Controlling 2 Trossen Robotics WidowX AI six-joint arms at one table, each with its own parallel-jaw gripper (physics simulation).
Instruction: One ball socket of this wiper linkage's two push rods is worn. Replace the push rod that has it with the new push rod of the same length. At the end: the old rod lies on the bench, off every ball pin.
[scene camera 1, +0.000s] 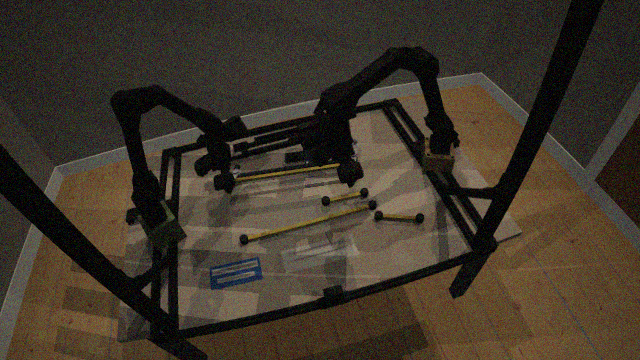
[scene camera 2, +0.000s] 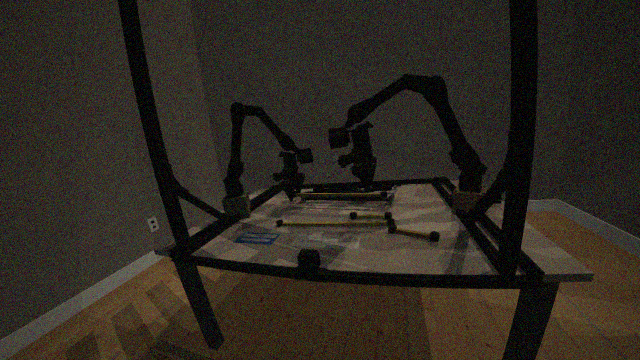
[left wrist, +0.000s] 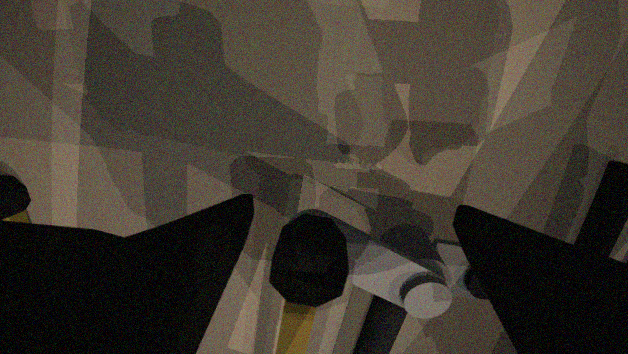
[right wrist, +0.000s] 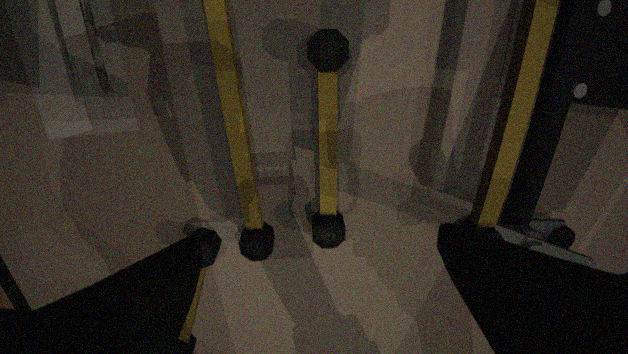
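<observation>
A long yellow push rod (scene camera 1: 287, 172) (scene camera 2: 340, 195) (left wrist: 295, 327) (right wrist: 520, 115) with black end sockets lies along the linkage at the back. A second fitted rod cannot be made out. My left gripper (scene camera 1: 224, 184) (scene camera 2: 292, 196) (left wrist: 354, 209) is open above its left end; the socket (left wrist: 309, 261) shows between the fingers. My right gripper (scene camera 1: 350, 175) (scene camera 2: 366, 185) (right wrist: 322, 242) is open and empty above the bench, near the rod's right end. Loose on the bench lie a long rod (scene camera 1: 305, 223) (scene camera 2: 330, 224) (right wrist: 232, 115) and two short rods, one (scene camera 1: 345, 196) (scene camera 2: 370, 216) (right wrist: 328, 140) behind, another (scene camera 1: 399, 217) (scene camera 2: 415, 233) at the right.
A blue slotted holder (scene camera 1: 211, 280) (scene camera 2: 239, 240) lies at the front left, with a pale slotted outline to its right. Dark bars (scene camera 1: 275, 136) lie behind the linkage. A silver pin (left wrist: 427, 300) stands right of the socket. The black frame (scene camera 1: 300, 306) (scene camera 2: 380, 279) edges the bench.
</observation>
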